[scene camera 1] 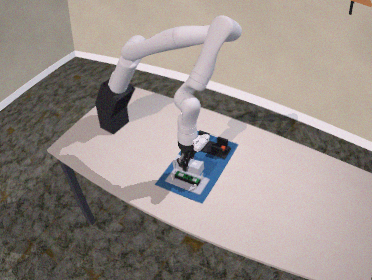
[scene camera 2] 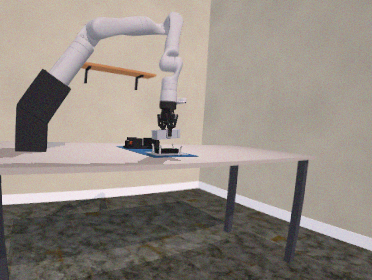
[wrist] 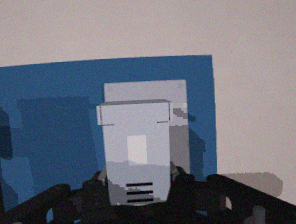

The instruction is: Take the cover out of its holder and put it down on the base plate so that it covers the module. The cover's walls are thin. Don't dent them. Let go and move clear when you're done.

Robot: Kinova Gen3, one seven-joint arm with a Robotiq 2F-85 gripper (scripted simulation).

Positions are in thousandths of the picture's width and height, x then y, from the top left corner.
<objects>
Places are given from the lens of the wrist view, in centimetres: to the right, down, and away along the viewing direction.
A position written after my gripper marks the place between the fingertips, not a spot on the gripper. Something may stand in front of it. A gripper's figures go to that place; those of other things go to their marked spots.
my gripper (wrist: 471, 779): -1, 5, 16
light grey cover (wrist: 465, 685): -1, 3, 13
</objects>
